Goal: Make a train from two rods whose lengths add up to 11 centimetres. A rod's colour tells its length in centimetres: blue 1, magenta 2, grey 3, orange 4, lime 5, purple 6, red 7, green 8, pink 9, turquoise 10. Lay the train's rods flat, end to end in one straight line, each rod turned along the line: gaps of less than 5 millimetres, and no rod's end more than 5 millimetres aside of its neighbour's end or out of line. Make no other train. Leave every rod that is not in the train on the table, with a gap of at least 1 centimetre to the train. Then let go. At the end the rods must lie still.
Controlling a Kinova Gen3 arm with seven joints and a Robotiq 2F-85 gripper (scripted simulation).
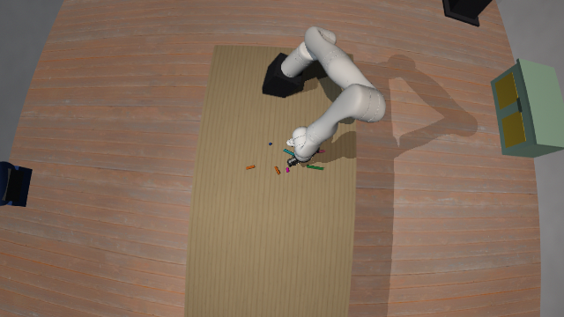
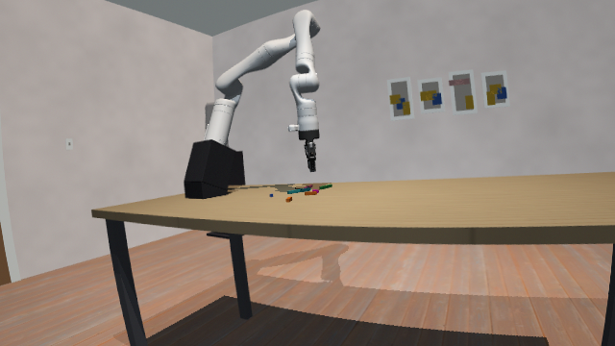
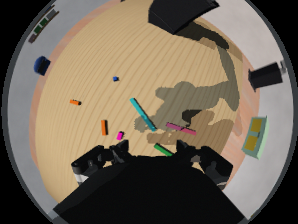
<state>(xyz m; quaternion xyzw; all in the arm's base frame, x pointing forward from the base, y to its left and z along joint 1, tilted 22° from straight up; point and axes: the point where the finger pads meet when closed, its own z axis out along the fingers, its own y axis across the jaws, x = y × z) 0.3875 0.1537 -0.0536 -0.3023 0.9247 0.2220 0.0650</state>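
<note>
Right now the magenta rod is 80 mm below my hand, 60 mm to the right of it and 50 mm ahead of it. From my hand the other things lie so: pink rod (80 mm below, 60 mm to the left, 60 mm behind); turquoise rod (80 mm below, 50 mm to the right, 30 mm behind); green rod (80 mm below, 70 mm to the left, 20 mm ahead).
</note>
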